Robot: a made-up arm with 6 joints.
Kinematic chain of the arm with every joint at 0, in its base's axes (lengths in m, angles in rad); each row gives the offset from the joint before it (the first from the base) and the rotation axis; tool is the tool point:
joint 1: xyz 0 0 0.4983 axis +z
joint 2: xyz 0.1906 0 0 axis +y
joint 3: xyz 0 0 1.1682 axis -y
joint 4: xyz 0 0 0.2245 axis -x
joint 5: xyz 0.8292 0 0 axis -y
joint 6: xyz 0.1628 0 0 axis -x
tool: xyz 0 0 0
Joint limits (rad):
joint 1: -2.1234..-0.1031
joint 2: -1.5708..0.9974
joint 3: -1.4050..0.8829
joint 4: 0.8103..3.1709
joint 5: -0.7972..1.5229
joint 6: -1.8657..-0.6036
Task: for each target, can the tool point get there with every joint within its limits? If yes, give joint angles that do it. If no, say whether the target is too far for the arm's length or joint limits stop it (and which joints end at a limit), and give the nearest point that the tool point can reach.
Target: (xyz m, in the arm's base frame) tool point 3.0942 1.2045 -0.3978
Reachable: no: too far | nearest point 1.9121 -0.0811 0.4981 | short by 1.963 m
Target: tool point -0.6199 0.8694 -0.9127
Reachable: no: joint limits stop it (at a limit: joint 1, joint 2, joint 3) | nearest point -0.3931 -0.4843 0.2997 | short by 1.831 m
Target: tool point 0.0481 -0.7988 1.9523
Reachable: yes | joints -1.5247 -0.3026 -0.1818 1.8773 0.0724 -1.7149
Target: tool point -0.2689 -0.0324 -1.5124
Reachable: no: joint limits stop it (at a limit: joint 1, joint 2) | nearest point -0.4399 -0.6802 0.1775 | short by 1.818 m
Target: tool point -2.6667 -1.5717 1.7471
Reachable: no: too far | nearest point -1.1842 -1.7058 1.4215 | short by 1.524 m
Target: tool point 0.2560 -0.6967 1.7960
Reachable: yes | joints -1.2189 -0.3880 -0.3954 2.9131 0.0053 -1.6679
